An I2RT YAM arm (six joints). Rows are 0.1 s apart.
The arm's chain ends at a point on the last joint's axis. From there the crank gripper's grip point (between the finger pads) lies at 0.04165 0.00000 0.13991 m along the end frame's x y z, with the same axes.
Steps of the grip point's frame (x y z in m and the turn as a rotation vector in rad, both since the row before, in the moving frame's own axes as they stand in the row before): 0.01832, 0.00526, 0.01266, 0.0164, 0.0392, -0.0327; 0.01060, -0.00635, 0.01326, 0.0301, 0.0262, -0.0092; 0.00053, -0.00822, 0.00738, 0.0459, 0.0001, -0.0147; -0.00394, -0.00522, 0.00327, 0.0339, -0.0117, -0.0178; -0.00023, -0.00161, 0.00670, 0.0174, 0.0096, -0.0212; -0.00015, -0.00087, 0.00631, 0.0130, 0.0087, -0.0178; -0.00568, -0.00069, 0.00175, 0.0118, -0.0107, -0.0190; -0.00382, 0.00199, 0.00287, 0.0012, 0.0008, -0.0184; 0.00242, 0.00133, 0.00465, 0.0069, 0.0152, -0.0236; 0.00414, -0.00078, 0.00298, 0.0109, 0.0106, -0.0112
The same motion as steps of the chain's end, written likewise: 0.01293, 0.00899, 0.01443, 0.0164, 0.0392, -0.0327; 0.00697, -0.00176, 0.01447, 0.0301, 0.0262, -0.0092; 0.00057, -0.00119, 0.00755, 0.0459, 0.0001, -0.0147; -0.00225, 0.00026, 0.00289, 0.0339, -0.0117, -0.0178; -0.00154, 0.00172, 0.00714, 0.0174, 0.0096, -0.0212; -0.00134, 0.00170, 0.00669, 0.0130, 0.0087, -0.0178; -0.00416, 0.00174, 0.00133, 0.0118, -0.0107, -0.0190; -0.00392, 0.00293, 0.00290, 0.0012, 0.0008, -0.0184; 0.00032, 0.00330, 0.00531, 0.0069, 0.0152, -0.0236; 0.00267, 0.00122, 0.00344, 0.0109, 0.0106, -0.0112
